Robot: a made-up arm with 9 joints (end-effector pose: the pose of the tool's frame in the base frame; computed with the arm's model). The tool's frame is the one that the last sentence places. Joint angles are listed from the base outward.
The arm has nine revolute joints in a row. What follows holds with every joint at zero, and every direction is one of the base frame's. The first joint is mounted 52 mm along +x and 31 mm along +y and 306 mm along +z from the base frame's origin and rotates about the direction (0.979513, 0.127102, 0.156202), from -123.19 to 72.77 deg. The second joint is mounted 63 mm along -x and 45 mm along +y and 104 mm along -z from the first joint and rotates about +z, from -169.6 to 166.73 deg. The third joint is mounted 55 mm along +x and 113 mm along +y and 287 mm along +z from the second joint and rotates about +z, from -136.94 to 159.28 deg. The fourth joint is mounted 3 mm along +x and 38 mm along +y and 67 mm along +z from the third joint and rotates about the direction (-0.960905, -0.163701, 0.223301), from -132.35 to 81.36 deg. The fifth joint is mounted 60 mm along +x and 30 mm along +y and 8 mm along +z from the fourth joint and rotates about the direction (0.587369, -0.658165, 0.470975), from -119.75 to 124.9 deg. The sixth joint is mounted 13 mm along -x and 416 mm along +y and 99 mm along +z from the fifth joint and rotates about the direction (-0.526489, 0.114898, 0.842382), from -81.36 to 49.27 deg. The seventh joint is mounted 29 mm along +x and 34 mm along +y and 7 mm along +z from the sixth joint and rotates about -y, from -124.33 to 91.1 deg. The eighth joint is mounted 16 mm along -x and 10 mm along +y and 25 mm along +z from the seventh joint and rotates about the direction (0.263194, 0.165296, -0.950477), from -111.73 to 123.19 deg. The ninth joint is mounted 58 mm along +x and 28 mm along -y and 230 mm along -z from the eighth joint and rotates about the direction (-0.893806, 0.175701, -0.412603), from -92.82 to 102.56 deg. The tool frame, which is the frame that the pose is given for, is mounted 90 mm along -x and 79 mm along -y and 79 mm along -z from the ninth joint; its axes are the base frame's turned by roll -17.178, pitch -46.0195 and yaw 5.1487 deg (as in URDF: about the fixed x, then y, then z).
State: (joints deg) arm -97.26 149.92 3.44 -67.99 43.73 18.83 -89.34 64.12 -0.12
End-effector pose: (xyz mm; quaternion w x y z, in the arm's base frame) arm 158.4 742.4 472.7 0.1641 -0.4643 0.7737 0.3986
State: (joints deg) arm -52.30 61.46 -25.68 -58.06 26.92 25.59 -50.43 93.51 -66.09
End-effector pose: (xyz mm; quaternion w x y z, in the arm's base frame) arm -391.1 793.8 347.9 0.8476 -0.0639 -0.2276 -0.4751
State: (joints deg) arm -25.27 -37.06 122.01 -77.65 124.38 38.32 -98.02 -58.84 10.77
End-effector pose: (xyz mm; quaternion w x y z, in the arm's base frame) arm -112.9 137.3 545.7 0.3065 0.5854 -0.4291 0.6158
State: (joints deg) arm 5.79 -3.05 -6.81 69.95 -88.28 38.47 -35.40 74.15 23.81
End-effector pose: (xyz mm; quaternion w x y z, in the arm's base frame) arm 61.8 187.9 76.7 0.2638 0.8330 -0.2987 0.3838
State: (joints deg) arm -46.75 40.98 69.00 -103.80 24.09 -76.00 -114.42 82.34 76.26
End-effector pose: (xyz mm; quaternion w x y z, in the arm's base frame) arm 390.3 644.8 479.8 0.2347 -0.2388 -0.7419 -0.5809
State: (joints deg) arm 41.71 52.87 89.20 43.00 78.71 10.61 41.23 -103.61 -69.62
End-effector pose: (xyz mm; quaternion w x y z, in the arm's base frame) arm -122.6 -553.9 269.0 0.9781 0.1118 0.1685 -0.0499
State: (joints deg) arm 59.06 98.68 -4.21 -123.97 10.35 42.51 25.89 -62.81 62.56
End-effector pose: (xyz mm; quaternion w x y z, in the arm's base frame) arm 137.1 -96.9 923.2 0.4888 0.7499 -0.4343 -0.1010
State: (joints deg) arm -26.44 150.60 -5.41 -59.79 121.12 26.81 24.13 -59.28 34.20
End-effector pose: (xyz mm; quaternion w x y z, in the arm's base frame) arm 129.7 148.6 801.1 0.5793 0.6094 -0.5056 -0.1934
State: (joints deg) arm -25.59 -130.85 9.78 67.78 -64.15 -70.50 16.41 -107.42 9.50
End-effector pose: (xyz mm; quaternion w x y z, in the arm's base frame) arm -201.8 -136.8 501.2 0.3857 -0.5749 0.6876 -0.2189
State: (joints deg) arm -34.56 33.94 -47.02 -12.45 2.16 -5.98 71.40 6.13 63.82
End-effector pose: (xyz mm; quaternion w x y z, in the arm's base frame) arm 347.5 633.9 277.9 0.2729 -0.6048 -0.5926 -0.4567
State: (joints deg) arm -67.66 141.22 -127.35 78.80 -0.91 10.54 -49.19 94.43 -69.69
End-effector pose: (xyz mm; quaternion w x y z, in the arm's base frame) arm -296.3 -278.1 140.2 0.1682 -0.6343 -0.7219 0.2199
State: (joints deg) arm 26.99 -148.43 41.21 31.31 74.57 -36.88 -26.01 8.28 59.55
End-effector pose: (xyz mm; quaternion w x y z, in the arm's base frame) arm 392.8 204.3 498.1 0.7331 -0.2839 0.1126 -0.6076
